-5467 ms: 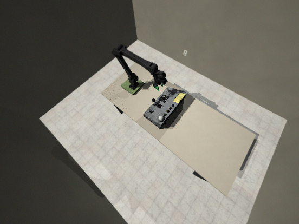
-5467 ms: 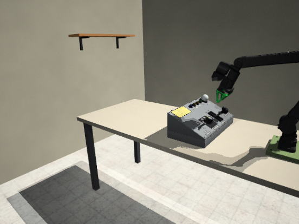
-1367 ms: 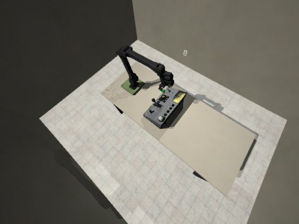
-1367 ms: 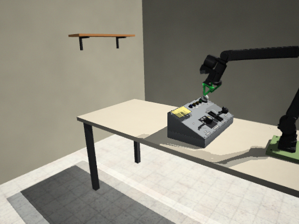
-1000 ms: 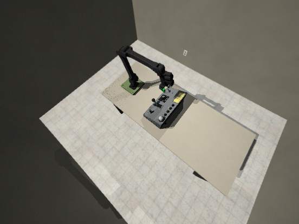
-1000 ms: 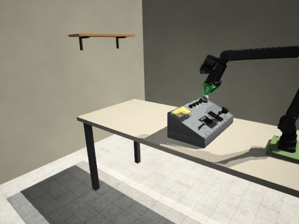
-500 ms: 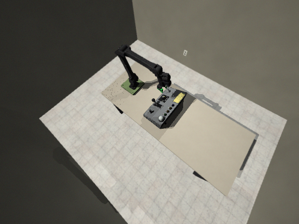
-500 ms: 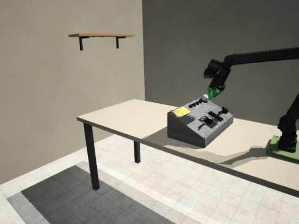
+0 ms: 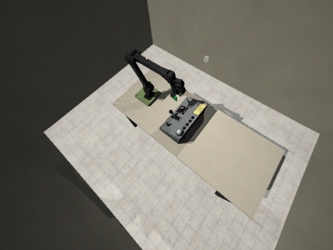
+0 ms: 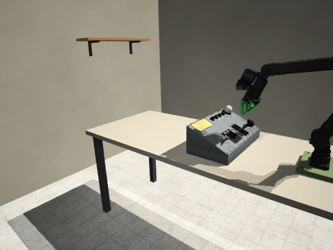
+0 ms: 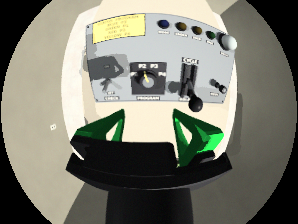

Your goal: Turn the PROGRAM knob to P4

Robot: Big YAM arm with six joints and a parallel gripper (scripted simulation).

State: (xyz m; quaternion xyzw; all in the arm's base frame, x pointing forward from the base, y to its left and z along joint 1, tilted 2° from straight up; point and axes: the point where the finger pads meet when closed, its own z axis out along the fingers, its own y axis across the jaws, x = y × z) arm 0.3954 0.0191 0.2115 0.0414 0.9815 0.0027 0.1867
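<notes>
The grey console is 9 cm ahead of my hand, 7 cm to the right of it and 16 cm below it. The rest, counted from my hand: toggle: 7 cm ahead, 12 cm to the left, 14 cm below; black lever: 2 cm ahead, 12 cm to the right, 13 cm below.
</notes>
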